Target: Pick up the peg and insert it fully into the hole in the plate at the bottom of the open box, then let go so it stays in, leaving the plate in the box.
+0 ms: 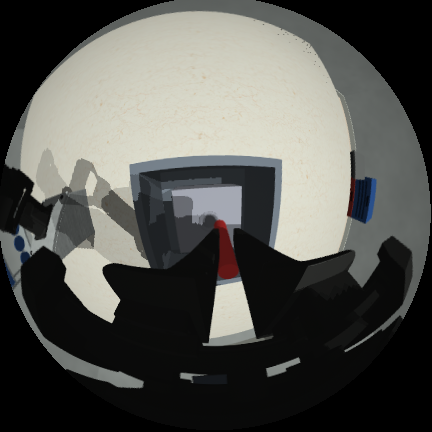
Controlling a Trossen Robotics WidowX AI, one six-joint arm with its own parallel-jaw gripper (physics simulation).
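My gripper (225,233) is shut on the red peg (228,252), which stands between the fingertips with its far end pointing down into the open box. The open box (207,161) has a blue-grey rim and dark inner walls, and stands below the gripper. The light grey plate (220,197) lies at its bottom, partly in shadow. The hole (209,218) shows as a dark round spot in the plate, just left of the peg's far end. Whether the peg's end touches the plate cannot be told. The fingers hide the near part of the box.
The box stands on a pale speckled table top (200,100). A blue and dark red ribbed object (363,200) is at the right beyond the table's edge. Black and white robot parts (30,215) show at the left edge, with shadows beside them.
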